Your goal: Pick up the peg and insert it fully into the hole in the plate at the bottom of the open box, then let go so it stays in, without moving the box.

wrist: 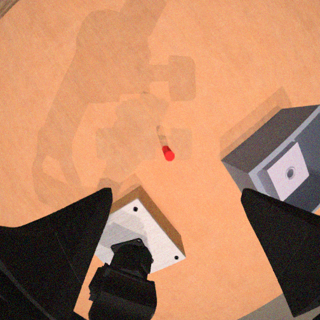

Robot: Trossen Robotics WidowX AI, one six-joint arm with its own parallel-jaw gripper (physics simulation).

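Note:
The red peg (168, 153) appears to stand upright on the table, seen almost end-on, with a thin shadow running up from its base. My gripper (178, 195) is open, with nothing between its fingers. The peg shows in the gap between the fingertips, a little above their line in the view. The open grey box (260, 141) is at the right, partly cut off by the view's edge and partly hidden by the right finger. The light plate (281, 181) at its bottom has a round hole (290, 173).
A wooden block with a white top (162, 246) and black dots lies below the peg, near the left finger. A black jointed part (125, 287) covers some of it. The arm's shadow falls across the tan table (225, 60). A grey surface shows at the bottom right.

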